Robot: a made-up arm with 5 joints.
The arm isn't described. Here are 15 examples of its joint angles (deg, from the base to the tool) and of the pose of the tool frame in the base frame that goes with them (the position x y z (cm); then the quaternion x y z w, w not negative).
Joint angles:
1: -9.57 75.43 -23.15 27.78 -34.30
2: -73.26 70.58 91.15 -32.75 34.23
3: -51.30 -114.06 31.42 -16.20 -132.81
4: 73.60 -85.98 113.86 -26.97 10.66
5: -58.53 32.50 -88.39 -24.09 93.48
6: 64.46 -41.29 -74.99 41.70 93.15
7: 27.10 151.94 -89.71 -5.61 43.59
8: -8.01 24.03 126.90 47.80 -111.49
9: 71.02 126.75 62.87 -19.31 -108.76
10: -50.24 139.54 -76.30 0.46 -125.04
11: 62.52 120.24 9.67 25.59 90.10
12: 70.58 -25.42 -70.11 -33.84 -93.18
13: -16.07 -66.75 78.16 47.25 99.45
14: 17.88 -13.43 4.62 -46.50 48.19
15: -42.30 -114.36 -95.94 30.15 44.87
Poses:
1: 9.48 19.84 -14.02 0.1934 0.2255 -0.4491 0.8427
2: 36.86 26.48 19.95 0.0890 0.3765 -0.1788 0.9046
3: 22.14 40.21 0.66 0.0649 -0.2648 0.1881 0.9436
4: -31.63 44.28 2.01 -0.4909 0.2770 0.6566 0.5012
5: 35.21 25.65 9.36 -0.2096 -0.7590 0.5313 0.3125
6: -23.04 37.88 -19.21 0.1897 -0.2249 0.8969 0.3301
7: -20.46 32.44 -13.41 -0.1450 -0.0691 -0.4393 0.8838
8: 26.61 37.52 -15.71 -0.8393 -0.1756 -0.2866 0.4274
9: -29.49 24.54 -0.48 0.6445 0.0337 0.7036 0.2974
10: 23.42 31.50 -8.85 -0.8639 0.2473 0.2279 0.3748
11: -26.28 23.39 0.84 0.2523 0.9264 0.1507 0.2354
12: -26.78 34.15 -11.42 -0.4395 -0.8274 0.3054 0.1703
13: 12.95 47.47 -8.18 0.8500 -0.3867 0.0206 0.3573
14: 5.25 37.76 -17.26 0.2025 0.3855 0.6687 0.6027
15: 26.89 48.49 -5.01 0.1610 0.0776 -0.9581 0.2238
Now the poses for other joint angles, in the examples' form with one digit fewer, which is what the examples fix.
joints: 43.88 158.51 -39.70 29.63 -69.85
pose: -26.3 35.4 -1.9 -0.138 -0.064 -0.983 0.104
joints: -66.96 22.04 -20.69 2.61 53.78
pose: 34.0 26.8 19.3 -0.407 -0.226 0.444 0.766
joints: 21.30 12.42 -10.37 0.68 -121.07
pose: 3.1 28.4 -19.1 0.250 0.380 -0.694 0.557
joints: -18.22 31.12 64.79 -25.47 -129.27
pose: 24.7 33.0 -9.3 0.127 -0.108 -0.904 0.393
